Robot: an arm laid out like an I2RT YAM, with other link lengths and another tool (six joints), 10 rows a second.
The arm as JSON. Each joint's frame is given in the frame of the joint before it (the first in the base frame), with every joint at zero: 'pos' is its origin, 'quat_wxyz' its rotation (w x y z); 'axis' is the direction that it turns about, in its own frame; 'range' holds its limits. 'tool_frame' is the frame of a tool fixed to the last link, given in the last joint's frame.
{
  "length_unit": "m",
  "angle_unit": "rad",
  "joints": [
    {
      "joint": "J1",
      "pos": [
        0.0,
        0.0,
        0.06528
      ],
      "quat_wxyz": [
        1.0,
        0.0,
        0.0,
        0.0
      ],
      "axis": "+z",
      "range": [
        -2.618,
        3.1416
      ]
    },
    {
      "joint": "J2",
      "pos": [
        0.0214,
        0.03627,
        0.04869
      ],
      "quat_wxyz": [
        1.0,
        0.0,
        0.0,
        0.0
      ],
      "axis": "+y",
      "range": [
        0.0,
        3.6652
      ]
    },
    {
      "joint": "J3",
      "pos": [
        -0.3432,
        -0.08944,
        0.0
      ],
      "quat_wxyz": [
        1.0,
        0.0,
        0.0,
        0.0
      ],
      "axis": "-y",
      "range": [
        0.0,
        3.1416
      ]
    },
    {
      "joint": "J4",
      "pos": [
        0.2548,
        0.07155,
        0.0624
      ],
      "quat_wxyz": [
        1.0,
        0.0,
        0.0,
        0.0
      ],
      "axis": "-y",
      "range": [
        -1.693,
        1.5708
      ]
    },
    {
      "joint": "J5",
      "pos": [
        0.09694,
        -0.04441,
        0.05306
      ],
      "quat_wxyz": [
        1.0,
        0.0,
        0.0,
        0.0
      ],
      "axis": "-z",
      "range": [
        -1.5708,
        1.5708
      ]
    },
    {
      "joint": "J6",
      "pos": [
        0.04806,
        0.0,
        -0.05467
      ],
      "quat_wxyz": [
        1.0,
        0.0,
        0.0,
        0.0
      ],
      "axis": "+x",
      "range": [
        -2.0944,
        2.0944
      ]
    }
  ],
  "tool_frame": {
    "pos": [
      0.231,
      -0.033,
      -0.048
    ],
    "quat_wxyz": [
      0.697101,
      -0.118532,
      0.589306,
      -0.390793
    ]
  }
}
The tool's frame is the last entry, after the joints.
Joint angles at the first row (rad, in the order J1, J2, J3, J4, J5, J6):
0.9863, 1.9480, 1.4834, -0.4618, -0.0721, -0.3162
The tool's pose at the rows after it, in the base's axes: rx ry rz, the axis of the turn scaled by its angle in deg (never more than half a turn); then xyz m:
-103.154 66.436 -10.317 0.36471 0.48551 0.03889
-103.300 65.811 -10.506 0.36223 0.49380 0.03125
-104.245 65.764 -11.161 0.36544 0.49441 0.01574
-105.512 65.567 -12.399 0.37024 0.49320 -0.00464
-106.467 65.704 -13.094 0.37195 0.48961 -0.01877
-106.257 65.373 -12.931 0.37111 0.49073 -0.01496
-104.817 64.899 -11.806 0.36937 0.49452 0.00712
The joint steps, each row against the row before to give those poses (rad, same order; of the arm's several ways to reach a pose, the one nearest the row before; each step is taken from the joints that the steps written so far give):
0.0276, 0.0261, 0.0045, 0.0139, 0.0061, 0.0231
0.0154, 0.0185, -0.0045, 0.0260, 0.0107, 0.0032
0.0000, 0.0306, -0.0031, 0.0184, 0.0077, -0.0077
0.0000, 0.0384, -0.0077, 0.0261, 0.0153, -0.0122
-0.0015, 0.0215, -0.0107, 0.0154, 0.0078, -0.0062
0.0015, -0.0076, -0.0015, 0.0000, -0.0015, -0.0015
-0.0015, -0.0366, 0.0106, -0.0199, -0.0153, 0.0030

